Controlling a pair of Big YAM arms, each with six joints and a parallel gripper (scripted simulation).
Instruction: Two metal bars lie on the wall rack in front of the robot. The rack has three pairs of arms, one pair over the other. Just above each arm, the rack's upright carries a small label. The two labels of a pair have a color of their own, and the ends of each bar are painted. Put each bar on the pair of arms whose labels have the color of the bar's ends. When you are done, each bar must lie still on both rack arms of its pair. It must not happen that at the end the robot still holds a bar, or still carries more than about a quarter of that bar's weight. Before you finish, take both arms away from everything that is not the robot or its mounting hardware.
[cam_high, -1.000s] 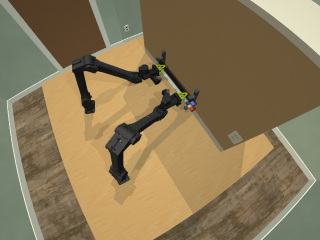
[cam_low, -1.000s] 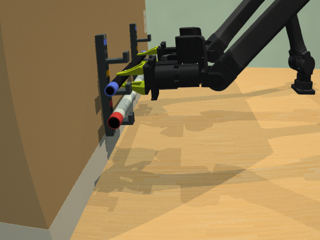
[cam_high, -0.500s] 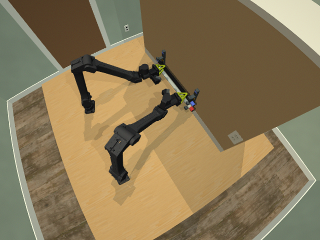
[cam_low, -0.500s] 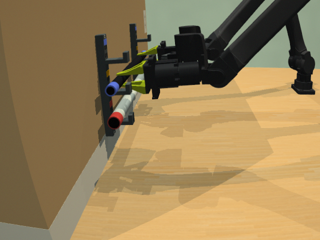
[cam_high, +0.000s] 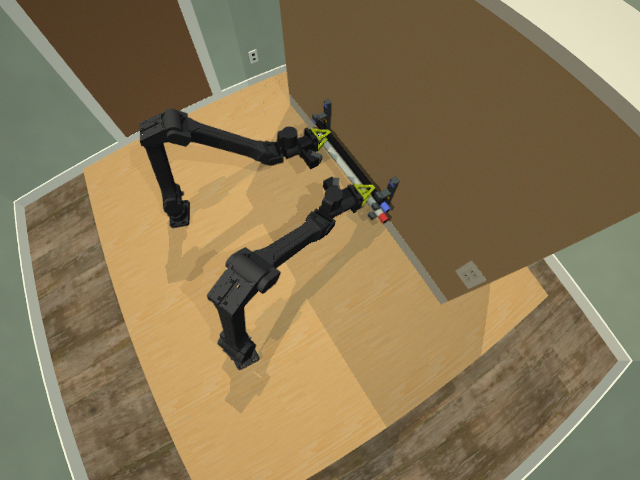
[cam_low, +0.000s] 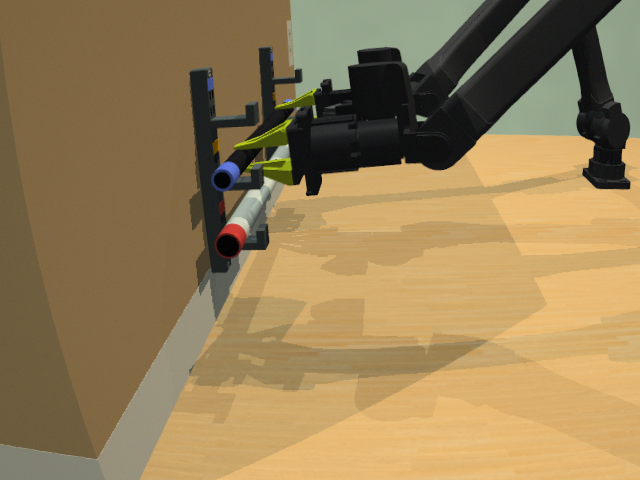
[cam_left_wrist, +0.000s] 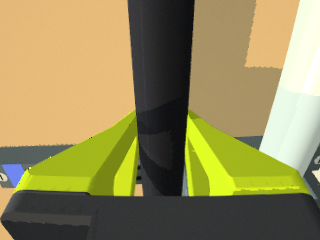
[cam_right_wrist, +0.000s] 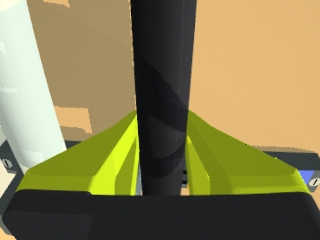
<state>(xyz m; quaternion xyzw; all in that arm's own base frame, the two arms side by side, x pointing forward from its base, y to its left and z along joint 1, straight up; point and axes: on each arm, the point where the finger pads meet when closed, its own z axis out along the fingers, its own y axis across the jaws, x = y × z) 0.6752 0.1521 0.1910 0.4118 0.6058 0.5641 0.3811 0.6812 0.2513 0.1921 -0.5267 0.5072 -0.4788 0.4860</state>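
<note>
Now: left hand 150 mm to the left of the black bar. The rest, counted from my left hand: grey baseboard: 180 mm to the right, 160 mm below, 40 mm ahead; brown wall: 260 mm above, 190 mm ahead, 180 mm to the right.
</note>
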